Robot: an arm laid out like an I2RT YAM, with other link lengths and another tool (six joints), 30 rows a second.
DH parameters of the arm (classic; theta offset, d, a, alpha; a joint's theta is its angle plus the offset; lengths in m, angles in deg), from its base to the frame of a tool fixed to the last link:
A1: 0 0.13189 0.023 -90
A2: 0 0 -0.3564 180
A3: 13.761 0 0.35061 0
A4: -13.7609 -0.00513 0.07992 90
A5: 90 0.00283 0 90
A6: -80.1 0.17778 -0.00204 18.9
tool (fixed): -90 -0.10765 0 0
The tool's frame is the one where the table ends.
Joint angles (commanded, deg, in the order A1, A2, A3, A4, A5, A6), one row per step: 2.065 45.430 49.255 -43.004 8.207 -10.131; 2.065 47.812 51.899 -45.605 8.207 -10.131; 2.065 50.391 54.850 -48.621 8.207 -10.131; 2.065 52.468 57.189 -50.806 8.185 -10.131; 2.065 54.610 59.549 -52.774 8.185 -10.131; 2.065 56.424 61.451 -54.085 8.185 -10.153; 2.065 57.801 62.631 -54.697 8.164 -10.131; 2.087 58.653 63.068 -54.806 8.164 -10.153
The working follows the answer.
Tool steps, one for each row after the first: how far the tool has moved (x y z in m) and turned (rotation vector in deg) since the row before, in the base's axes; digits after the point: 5 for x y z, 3 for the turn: 0.00616 0.00022 0.00716 -0.084 2.337 0.000; 0.00655 0.00024 0.00774 -0.095 2.642 0.000; 0.00592 0.00024 0.00612 -0.054 1.922 0.016; 0.00684 0.00025 0.00616 -0.063 1.749 0.000; 0.00667 0.00024 0.00486 -0.059 1.225 0.016; 0.00592 0.00024 0.00216 0.001 0.806 -0.003; 0.00424 0.00025 -0.00046 -0.033 0.526 0.039
Tool pose at each row, in the base's axes (x y z in m, rotation vector in deg; rounded; the steps above come from the unrounded poses): 0.22178 -0.03226 0.39323 93.393 106.270 57.350; 0.22794 -0.03204 0.40039 95.184 107.804 55.746; 0.23449 -0.03180 0.40813 97.199 109.518 53.882; 0.24041 -0.03156 0.41425 98.655 110.766 52.515; 0.24725 -0.03131 0.42041 99.978 111.879 51.224; 0.25392 -0.03107 0.42526 100.880 112.672 50.295; 0.25984 -0.03083 0.42742 101.507 113.173 49.717; 0.26408 -0.03058 0.42697 101.862 113.545 49.312

